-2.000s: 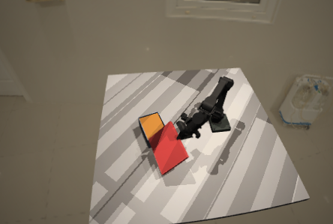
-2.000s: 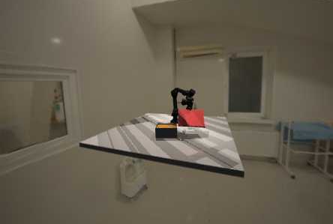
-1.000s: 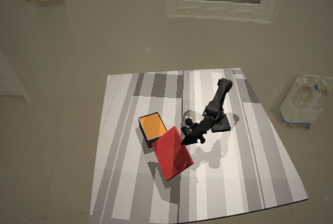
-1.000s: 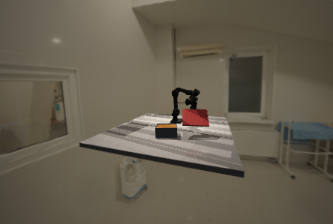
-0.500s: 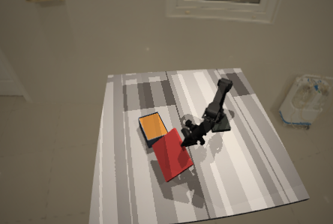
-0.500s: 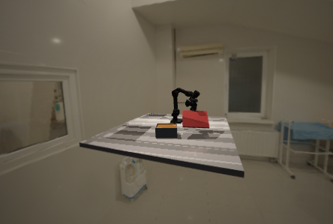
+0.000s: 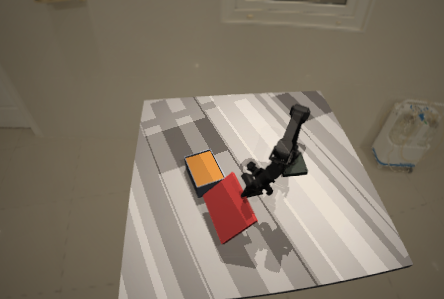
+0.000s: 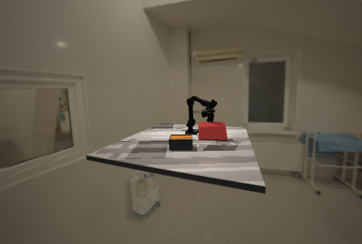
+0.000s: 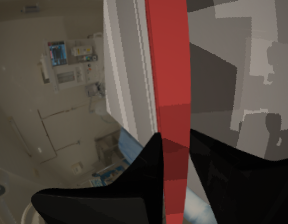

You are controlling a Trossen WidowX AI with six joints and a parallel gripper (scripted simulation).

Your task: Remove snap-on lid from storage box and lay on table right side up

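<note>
The lid lies 60 mm ahead of my gripper tip, 50 mm below it and 10 mm to the left of it. The rest, counted from my gripper tip: storage box (260 mm to the right, 150 mm below, 140 mm ahead).
</note>
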